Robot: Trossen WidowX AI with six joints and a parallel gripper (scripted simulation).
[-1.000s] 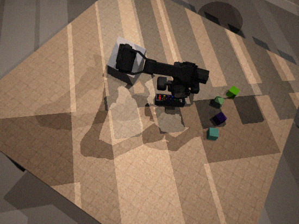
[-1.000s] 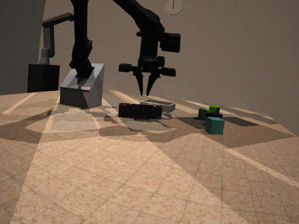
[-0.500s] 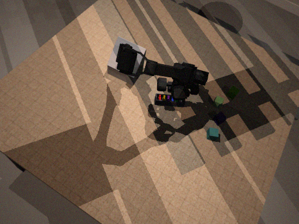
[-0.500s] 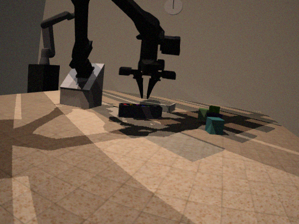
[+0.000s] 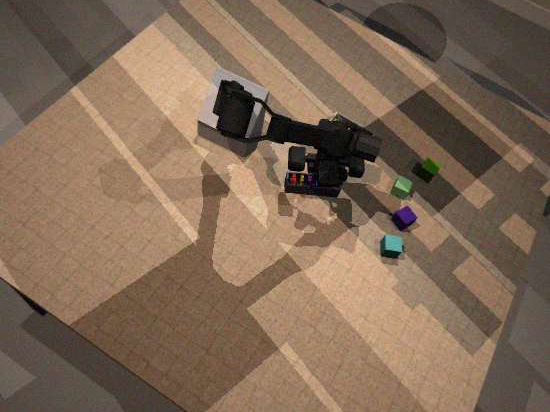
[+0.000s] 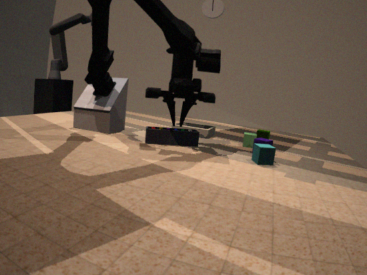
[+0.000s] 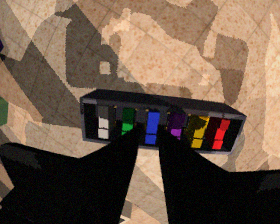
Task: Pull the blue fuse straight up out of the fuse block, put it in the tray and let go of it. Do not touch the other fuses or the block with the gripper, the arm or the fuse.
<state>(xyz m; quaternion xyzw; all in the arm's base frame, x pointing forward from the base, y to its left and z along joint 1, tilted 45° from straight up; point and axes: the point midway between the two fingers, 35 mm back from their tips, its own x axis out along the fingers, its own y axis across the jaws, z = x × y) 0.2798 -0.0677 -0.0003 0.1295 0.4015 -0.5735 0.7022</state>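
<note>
Right now my gripper tip is 20 mm above the blue fuse. Round my gripper tip: white fuse: 40 mm ahead, 20 mm to the left, 20 mm below; green fuse: 20 mm below, 20 mm ahead, 10 mm to the left; purple fuse: 20 mm below, 20 mm behind, 10 mm to the right.
</note>
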